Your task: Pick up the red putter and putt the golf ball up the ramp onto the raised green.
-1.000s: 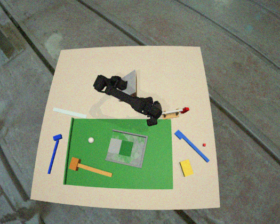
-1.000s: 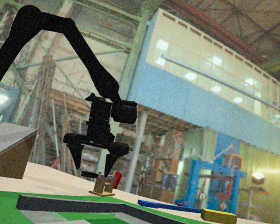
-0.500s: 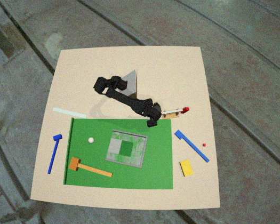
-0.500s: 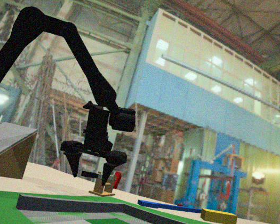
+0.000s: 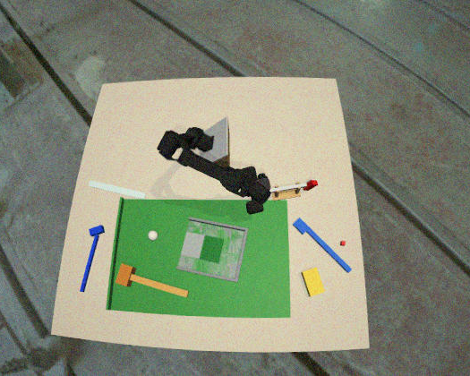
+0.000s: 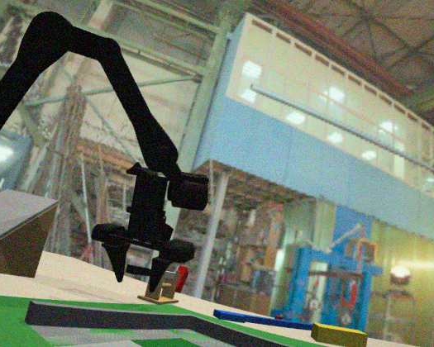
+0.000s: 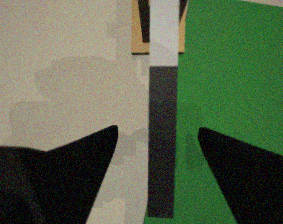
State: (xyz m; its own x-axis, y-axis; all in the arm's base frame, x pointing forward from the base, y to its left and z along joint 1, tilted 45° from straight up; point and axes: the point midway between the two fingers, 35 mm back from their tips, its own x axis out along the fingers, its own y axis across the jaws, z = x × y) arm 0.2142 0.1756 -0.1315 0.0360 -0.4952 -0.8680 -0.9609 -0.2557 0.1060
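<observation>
The wooden stand lies 13 cm to the left of my gripper tip and 3 cm behind it. The rest, counted from my gripper tip: yellow block: 33 cm ahead, 25 cm to the left, 2 cm below; pale strip: 64 cm to the right, 3 cm below, 2 cm ahead; white golf ball: 41 cm to the right, 21 cm ahead, 1 cm below.
</observation>
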